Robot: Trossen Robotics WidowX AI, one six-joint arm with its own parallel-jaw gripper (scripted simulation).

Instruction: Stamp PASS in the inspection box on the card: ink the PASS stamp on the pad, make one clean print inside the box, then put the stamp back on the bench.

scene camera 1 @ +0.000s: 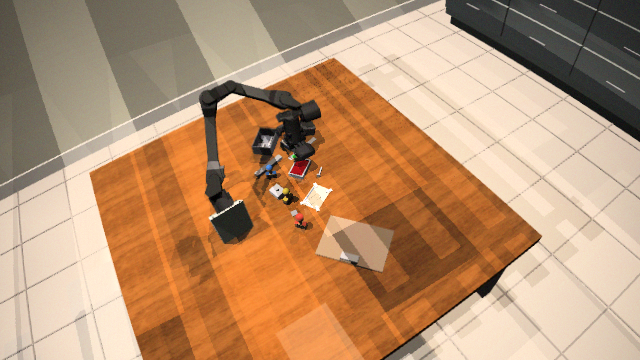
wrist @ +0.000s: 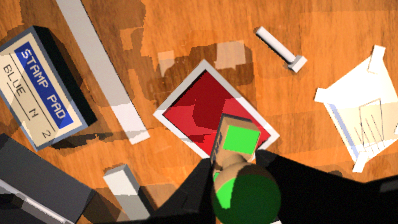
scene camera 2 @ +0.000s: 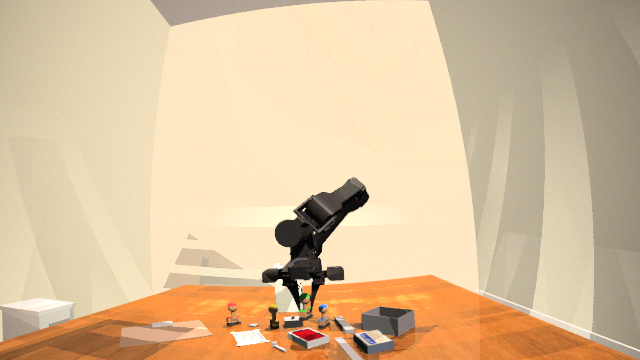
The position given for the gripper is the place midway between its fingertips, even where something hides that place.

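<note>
Dark tray (scene camera 2: 391,321) visible. The gripper (scene camera 2: 305,310), (scene camera 1: 298,156), (wrist: 233,161) likewise visible.
</note>
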